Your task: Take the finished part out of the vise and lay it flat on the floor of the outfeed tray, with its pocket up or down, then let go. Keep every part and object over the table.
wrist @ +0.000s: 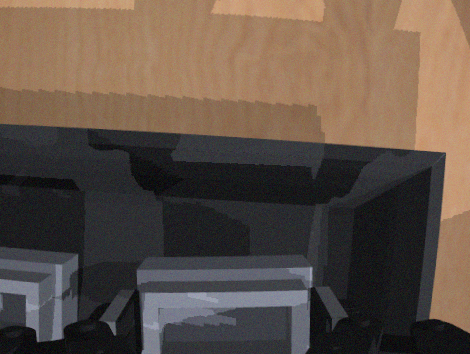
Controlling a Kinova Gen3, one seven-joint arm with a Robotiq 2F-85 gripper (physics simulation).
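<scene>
The finished part is a grey metal block with a rectangular pocket facing up towards the camera. It is at the bottom middle of the wrist view, and its near end is cut off by the frame. My gripper is shut on it, with one finger against its left side and one against its right side. The part is over the dark outfeed tray, inside its walls and near the right wall. It looks about level and low; whether its underside touches the tray floor is hidden. The vise does not show.
A second grey pocketed part is in the tray at the lower left, with a gap between it and the held part. The tray's far wall runs across the view. Wooden table lies beyond that wall and to the right, with shadows across it.
</scene>
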